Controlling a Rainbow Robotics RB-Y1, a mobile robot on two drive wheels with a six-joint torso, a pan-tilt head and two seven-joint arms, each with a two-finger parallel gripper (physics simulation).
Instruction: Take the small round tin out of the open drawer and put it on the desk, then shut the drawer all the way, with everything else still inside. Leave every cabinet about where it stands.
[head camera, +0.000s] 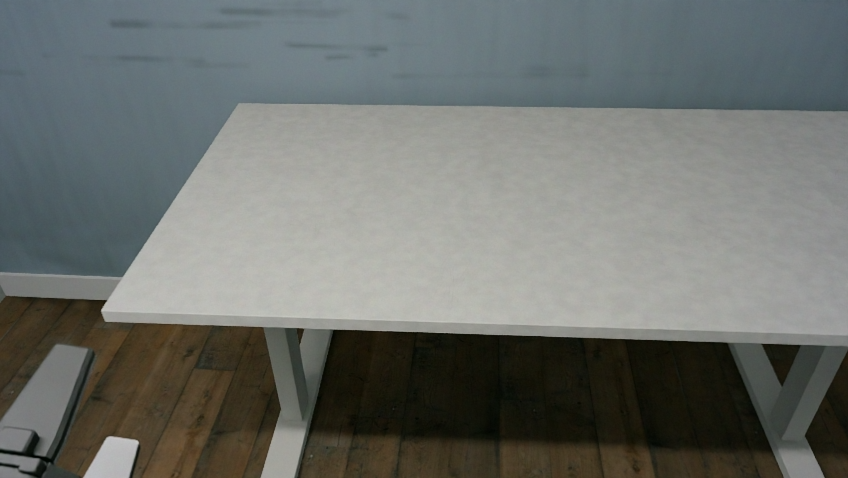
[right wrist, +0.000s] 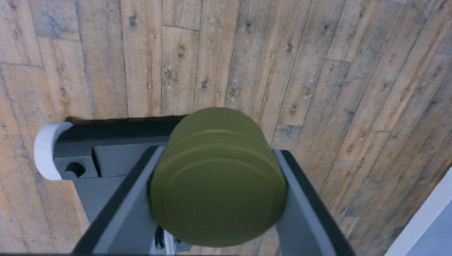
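Pixels of known places: left gripper, fingertip midpoint: (head camera: 103, 399); right gripper, fingertip midpoint: (right wrist: 219, 164); robot's base, origin of the base link: (right wrist: 145, 131).
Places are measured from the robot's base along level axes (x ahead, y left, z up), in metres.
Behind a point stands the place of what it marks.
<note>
The small round tin (right wrist: 218, 202) {x 0.380, y -0.198, z 0.766 m}, olive green, is held between the two fingers of my right gripper (right wrist: 219, 164) {x 0.374, y -0.203, z 0.737 m} in the right wrist view, above the wooden floor. My right gripper is shut on it, one finger against each side. The desk (head camera: 463, 219) {x 1.207, y -0.115, z 0.721 m}, with a pale grey top and grey legs, stands against the wall in the head view. My left gripper (head camera: 98, 396) {x 0.459, y 0.180, z 1.122 m} is partly in view at the lower left of the head view, its fingers apart and nothing seen between them. The drawer and the cabinets do not show in either view.
A blue-grey wall (head camera: 118, 148) {x 1.861, y 0.765, z 0.553 m} with a white baseboard (head camera: 59, 286) {x 1.894, y 1.103, z 0.051 m} stands behind the desk. The wooden floor (head camera: 172, 391) {x 1.473, y 0.652, z 0.001 m} (right wrist: 220, 55) {x 0.298, y -0.307, z 0.001 m} runs under and beside it. A dark part of my base with a white wheel (right wrist: 46, 151) shows at the left in the right wrist view. A pale strip (right wrist: 425, 212) {x -0.705, y -1.674, z 0.037 m} crosses its lower right corner.
</note>
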